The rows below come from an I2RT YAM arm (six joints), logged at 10 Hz.
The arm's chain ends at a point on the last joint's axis. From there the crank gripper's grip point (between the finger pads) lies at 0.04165 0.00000 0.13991 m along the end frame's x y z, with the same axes.
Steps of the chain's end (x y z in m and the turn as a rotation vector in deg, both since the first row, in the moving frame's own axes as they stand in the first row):
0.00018 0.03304 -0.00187 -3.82 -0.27 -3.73
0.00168 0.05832 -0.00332 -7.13 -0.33 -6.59
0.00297 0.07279 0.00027 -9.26 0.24 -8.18
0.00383 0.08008 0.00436 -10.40 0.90 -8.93
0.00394 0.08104 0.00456 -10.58 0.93 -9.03
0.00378 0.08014 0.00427 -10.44 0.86 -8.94
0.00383 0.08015 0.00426 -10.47 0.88 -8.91
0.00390 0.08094 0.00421 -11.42 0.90 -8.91
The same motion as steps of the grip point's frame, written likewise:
-0.00026 0.03967 -0.00190 -3.82 -0.27 -3.73
0.00160 0.07094 -0.00387 -7.13 -0.33 -6.59
0.00474 0.08927 -0.00125 -9.26 0.24 -8.18
0.00747 0.09857 0.00199 -10.40 0.90 -8.93
0.00769 0.09988 0.00210 -10.58 0.93 -9.03
0.00733 0.09873 0.00191 -10.44 0.86 -8.94
0.00743 0.09883 0.00187 -10.47 0.88 -8.91
0.00772 0.10189 0.00142 -11.42 0.90 -8.91

